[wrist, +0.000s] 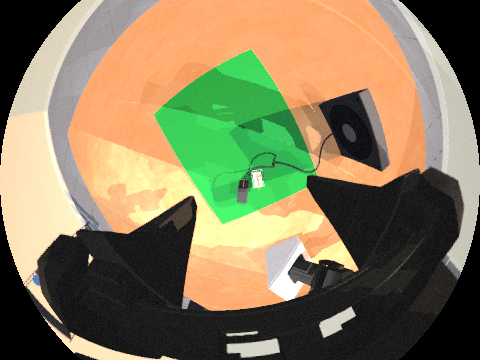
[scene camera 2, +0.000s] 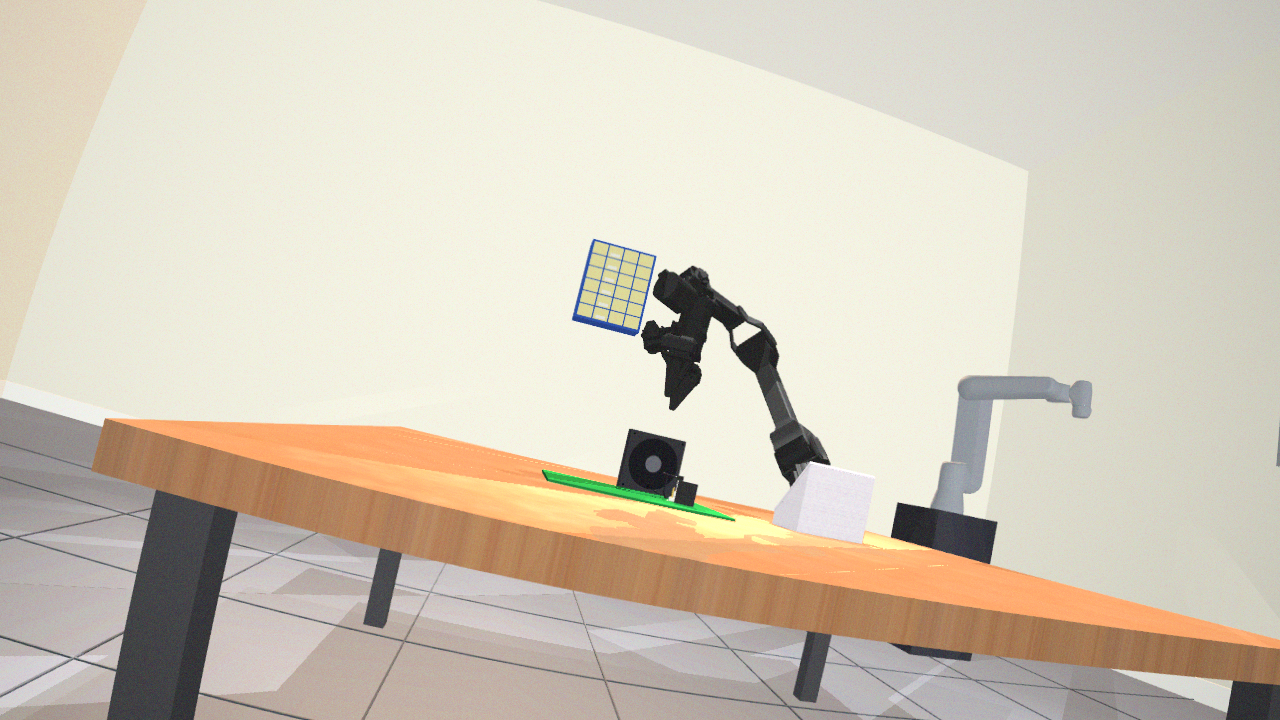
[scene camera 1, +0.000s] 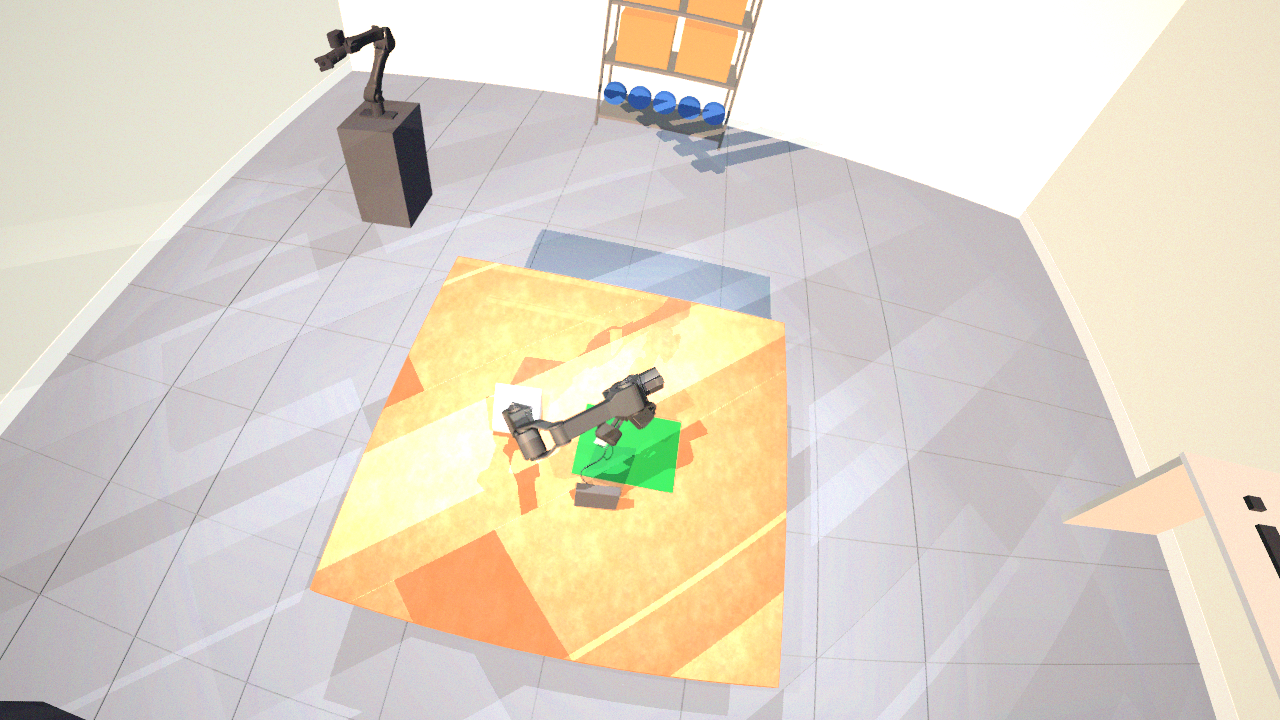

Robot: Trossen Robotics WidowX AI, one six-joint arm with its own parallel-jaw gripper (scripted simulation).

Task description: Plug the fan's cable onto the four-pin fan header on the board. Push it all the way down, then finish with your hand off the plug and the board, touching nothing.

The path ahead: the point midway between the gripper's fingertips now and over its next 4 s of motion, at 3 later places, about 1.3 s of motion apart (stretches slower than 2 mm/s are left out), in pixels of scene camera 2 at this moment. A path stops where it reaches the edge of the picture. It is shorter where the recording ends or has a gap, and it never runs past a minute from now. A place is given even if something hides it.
My gripper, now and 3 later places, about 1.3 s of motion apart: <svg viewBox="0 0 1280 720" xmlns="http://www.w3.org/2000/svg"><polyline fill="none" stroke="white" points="669,403 692,477 692,472 688,469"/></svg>
